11 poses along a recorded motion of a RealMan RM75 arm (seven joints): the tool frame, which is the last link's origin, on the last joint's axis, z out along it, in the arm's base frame.
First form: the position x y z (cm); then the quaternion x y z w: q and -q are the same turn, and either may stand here.
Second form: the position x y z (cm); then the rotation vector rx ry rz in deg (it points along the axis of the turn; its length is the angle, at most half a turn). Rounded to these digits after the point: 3 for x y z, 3 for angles.
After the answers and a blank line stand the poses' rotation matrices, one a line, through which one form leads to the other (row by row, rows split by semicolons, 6 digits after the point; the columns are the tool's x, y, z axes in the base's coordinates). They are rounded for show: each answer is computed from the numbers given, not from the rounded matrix.
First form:
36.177, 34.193, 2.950, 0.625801, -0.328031, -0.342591, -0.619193
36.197, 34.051, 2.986, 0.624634, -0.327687, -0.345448, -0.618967
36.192, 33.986, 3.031, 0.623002, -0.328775, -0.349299, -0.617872
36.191, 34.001, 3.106, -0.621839, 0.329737, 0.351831, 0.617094
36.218, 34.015, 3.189, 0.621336, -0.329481, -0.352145, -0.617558
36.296, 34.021, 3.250, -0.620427, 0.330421, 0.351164, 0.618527
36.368, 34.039, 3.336, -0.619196, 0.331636, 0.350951, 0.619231
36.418, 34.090, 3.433, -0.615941, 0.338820, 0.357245, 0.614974
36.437, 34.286, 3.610, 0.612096, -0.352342, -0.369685, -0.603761
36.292, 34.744, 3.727, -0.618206, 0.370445, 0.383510, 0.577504
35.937, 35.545, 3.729, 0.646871, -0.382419, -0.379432, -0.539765
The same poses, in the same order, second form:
36.177, 34.193, 2.950, -82.473, 43.231, 45.150
36.197, 34.051, 2.986, -82.327, 43.189, 45.530
36.192, 33.986, 3.031, -82.149, 43.352, 46.058
36.191, 34.001, 3.106, -82.021, 43.493, 46.407
36.218, 34.015, 3.189, -81.939, 43.451, 46.440
36.296, 34.021, 3.250, -81.787, 43.558, 46.292
36.368, 34.039, 3.336, -81.602, 43.705, 46.251
36.418, 34.090, 3.433, -81.313, 44.729, 47.162
36.437, 34.286, 3.610, -81.176, 46.728, 49.028
36.292, 34.744, 3.727, -82.880, 49.664, 51.416
35.937, 35.545, 3.729, -88.111, 52.090, 51.683

0.550054 -0.834824 -0.022559; 0.013696 -0.017991 0.999744; -0.835017 -0.550222 0.001537
0.546574 -0.837010 -0.025902; 0.018273 -0.019003 0.999652; -0.837211 -0.546858 0.004908
0.539794 -0.841299 -0.028946; 0.021989 -0.020282 0.999552; -0.841510 -0.540189 0.007551
0.534977 -0.844312 -0.030607; 0.024139 -0.020937 0.999489; -0.844522 -0.535443 0.009180
0.534872 -0.844377 -0.030653; 0.025503 -0.020129 0.999472; -0.844548 -0.535372 0.010768
0.535011 -0.844413 -0.026995; 0.024405 -0.016492 0.999566; -0.844492 -0.535438 0.011784
0.533702 -0.845335 -0.023896; 0.023944 -0.013141 0.999627; -0.845334 -0.534075 0.013228
0.515154 -0.856780 -0.023353; 0.022007 -0.014015 0.999660; -0.856815 -0.515492 0.011635
0.478377 -0.877736 -0.027105; 0.015069 -0.022656 0.999630; -0.878025 -0.478608 0.002388
0.431381 -0.900981 -0.046309; -0.015066 -0.058518 0.998173; -0.902044 -0.429895 -0.038817
0.419575 -0.904359 -0.078054; -0.085143 -0.124820 0.988519; -0.903719 -0.408112 -0.129371

